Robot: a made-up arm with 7 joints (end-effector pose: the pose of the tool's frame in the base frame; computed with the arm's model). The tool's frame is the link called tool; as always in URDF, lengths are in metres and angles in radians.
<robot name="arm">
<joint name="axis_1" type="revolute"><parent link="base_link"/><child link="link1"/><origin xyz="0.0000 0.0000 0.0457"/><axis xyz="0 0 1"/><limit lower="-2.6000" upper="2.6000" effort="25" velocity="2"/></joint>
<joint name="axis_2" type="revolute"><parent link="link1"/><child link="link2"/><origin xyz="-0.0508 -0.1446 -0.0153"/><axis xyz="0 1 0"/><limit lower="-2.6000" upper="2.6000" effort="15" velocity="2.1"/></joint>
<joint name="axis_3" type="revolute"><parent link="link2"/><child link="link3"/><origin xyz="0.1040 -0.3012 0.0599"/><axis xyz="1 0 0"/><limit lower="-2.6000" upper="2.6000" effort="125" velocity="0.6"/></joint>
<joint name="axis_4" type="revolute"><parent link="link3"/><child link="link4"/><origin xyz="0.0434 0.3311 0.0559"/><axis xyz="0 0 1"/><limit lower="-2.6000" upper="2.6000" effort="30" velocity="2.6"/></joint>
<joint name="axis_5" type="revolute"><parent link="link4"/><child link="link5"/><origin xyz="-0.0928 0.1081 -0.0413"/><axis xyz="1 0 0"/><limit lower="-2.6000" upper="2.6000" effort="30" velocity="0.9"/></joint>
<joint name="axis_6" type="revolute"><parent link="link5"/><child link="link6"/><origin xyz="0.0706 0.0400 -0.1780"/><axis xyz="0 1 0"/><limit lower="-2.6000" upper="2.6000" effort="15" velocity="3"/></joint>
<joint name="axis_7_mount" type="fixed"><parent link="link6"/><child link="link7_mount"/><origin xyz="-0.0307 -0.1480 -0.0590"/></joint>
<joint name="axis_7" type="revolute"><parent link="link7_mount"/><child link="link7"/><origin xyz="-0.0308 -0.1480 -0.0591"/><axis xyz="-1 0 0"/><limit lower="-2.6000" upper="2.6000" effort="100" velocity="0.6"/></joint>
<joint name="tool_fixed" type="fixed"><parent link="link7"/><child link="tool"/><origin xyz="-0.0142 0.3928 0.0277"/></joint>
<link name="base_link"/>
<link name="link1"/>
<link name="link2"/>
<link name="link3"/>
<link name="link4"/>
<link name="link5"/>
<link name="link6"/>
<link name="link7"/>
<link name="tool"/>
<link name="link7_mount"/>
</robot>
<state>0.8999 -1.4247 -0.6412 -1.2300 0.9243 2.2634 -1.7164</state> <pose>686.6 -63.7 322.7 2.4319 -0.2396 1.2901</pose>
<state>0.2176 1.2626 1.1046 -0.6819 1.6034 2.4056 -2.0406</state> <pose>393.9 275.1 -387.6 -1.2656 -0.4291 0.7034</pose>
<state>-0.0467 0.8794 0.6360 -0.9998 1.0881 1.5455 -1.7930</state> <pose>21.3 -118.0 -284.8 -1.6814 0.7066 0.9619</pose>
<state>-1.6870 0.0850 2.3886 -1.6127 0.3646 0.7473 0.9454</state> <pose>-722.0 -357.7 805.5 2.5708 0.0626 -0.3250</pose>
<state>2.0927 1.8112 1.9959 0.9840 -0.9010 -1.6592 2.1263</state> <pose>644.0 621.7 -727.2 -1.6396 -0.7234 0.8426</pose>
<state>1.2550 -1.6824 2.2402 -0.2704 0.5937 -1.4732 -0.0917</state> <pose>497.0 -944.0 222.6 3.0430 -0.0517 0.9522</pose>
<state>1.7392 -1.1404 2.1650 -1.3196 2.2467 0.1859 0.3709</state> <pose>1059.9 23.0 565.4 -2.6070 -0.0052 2.1694</pose>
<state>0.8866 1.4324 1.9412 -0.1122 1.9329 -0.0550 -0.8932</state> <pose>724.6 -35.7 47.0 0.1452 1.4933 2.5520</pose>
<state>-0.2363 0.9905 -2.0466 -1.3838 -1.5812 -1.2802 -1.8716</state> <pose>-652.5 -202.5 -355.9 -1.6985 0.8929 -0.1749</pose>
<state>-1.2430 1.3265 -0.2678 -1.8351 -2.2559 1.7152 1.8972</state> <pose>409.0 -122.3 -490.5 -1.1527 -0.9367 -0.2610</pose>
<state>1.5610 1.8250 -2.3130 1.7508 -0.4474 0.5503 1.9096</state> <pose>742.8 2.2 -669.6 -1.0537 -0.0151 -0.3527</pose>
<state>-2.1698 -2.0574 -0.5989 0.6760 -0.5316 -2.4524 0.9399</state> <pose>110.4 -87.3 386.1 2.8049 1.3870 0.2708</pose>
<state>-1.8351 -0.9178 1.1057 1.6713 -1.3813 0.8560 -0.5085</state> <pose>-163.2 309.3 290.1 -1.4257 -1.0967 -0.1398</pose>
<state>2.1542 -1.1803 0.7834 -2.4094 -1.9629 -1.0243 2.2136</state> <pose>1016.8 -218.6 105.2 -2.6452 0.2100 1.6970</pose>
